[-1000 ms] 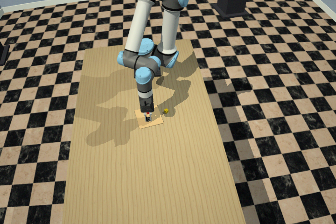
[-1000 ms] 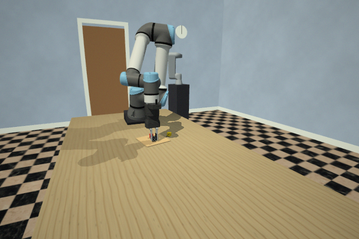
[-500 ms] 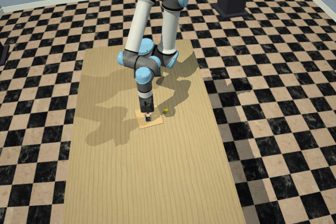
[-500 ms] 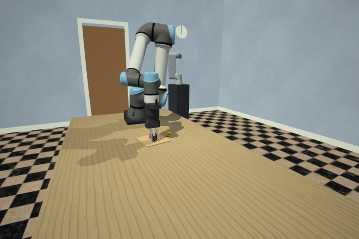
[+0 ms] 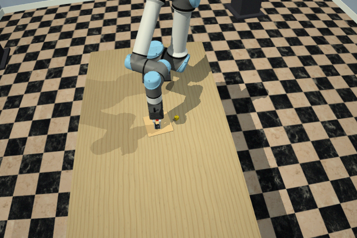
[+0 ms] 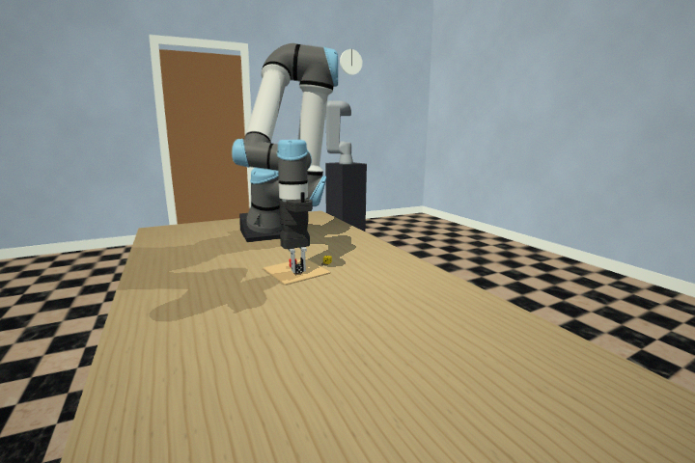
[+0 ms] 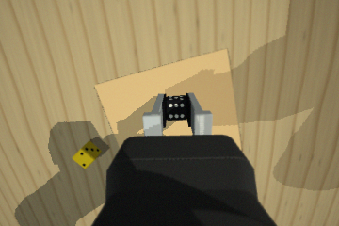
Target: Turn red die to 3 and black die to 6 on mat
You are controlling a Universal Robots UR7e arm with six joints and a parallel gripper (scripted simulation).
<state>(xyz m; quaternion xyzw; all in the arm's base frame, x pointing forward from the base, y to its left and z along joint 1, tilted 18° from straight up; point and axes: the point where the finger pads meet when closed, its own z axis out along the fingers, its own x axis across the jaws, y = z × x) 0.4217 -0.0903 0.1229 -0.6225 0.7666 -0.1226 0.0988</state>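
The black die lies 10 mm below my hand. Also, from my hand: red die: 60 mm behind, 20 mm below, 10 mm to the left; yellow die: 120 mm to the left, 40 mm behind, 20 mm below; tan mat: 30 mm below, 30 mm behind, 10 mm to the left.
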